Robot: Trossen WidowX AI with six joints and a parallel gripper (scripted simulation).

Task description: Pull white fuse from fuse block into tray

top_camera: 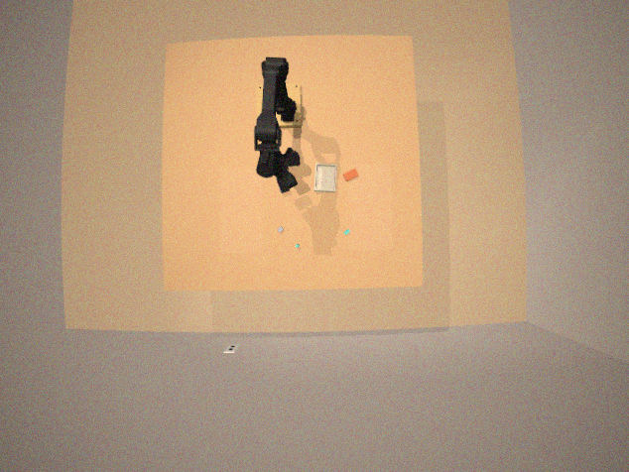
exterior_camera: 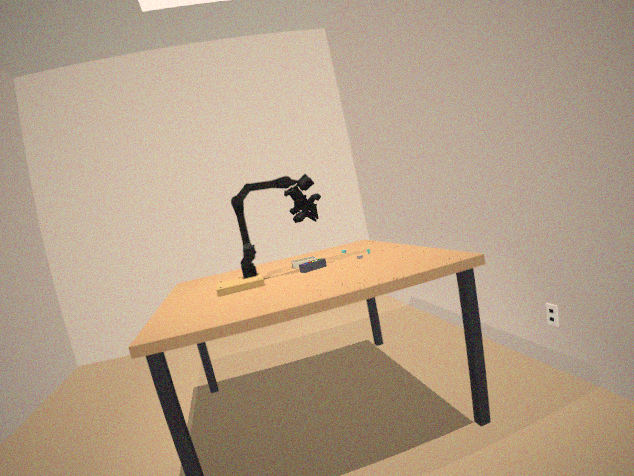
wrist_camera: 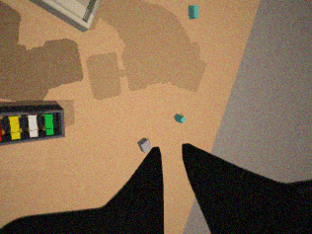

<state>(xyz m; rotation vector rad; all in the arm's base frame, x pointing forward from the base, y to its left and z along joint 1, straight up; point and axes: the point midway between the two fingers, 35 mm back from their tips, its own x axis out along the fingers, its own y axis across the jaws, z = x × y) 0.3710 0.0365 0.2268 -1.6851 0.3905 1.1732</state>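
Now: gripper tip 50 mm past the white fuse, 50 mm to the left of it and 210 mm above it. The rest, counted from my gripper tip: red fuse 80 mm behind, 60 mm to the right, 210 mm below; green fuse 30 mm behind, 40 mm to the right, 210 mm below; yellow fuse 70 mm behind, 60 mm to the right, 210 mm below.
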